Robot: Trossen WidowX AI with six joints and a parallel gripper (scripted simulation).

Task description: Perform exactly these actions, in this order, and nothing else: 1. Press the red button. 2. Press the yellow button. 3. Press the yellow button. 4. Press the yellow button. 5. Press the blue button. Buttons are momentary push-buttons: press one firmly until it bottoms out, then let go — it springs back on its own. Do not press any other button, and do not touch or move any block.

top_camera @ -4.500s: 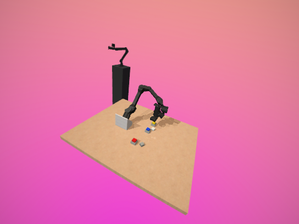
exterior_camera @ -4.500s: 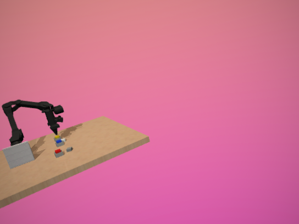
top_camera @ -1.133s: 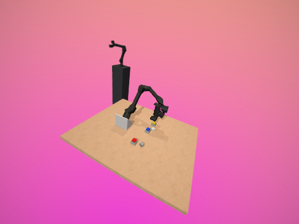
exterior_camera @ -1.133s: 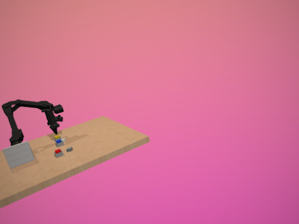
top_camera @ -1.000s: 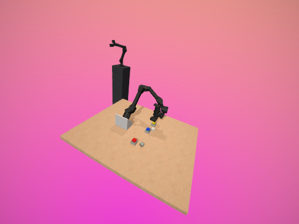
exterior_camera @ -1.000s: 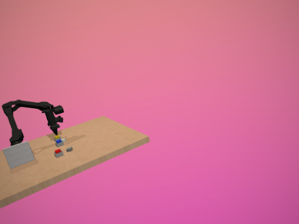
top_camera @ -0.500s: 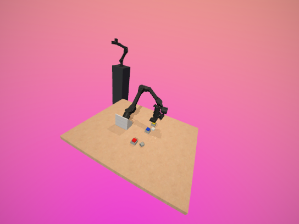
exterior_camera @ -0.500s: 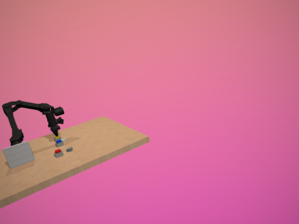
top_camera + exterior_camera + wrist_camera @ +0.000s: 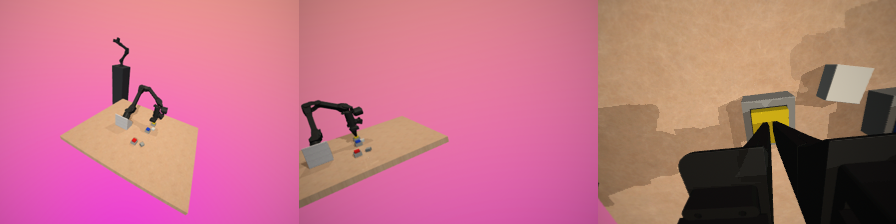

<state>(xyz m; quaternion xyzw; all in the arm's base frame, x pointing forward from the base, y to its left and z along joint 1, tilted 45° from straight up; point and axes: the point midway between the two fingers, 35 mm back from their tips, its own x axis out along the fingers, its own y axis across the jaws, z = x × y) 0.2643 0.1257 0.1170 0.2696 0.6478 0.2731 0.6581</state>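
Now: the yellow button 10 mm below my gripper tip. From my gripper tip the other things lie so: blue button: 130 mm to the right, 10 mm behind; then white block: 70 mm to the right, 30 mm ahead, 20 mm below; then grey block: 320 mm to the right, 20 mm below, 20 mm ahead.
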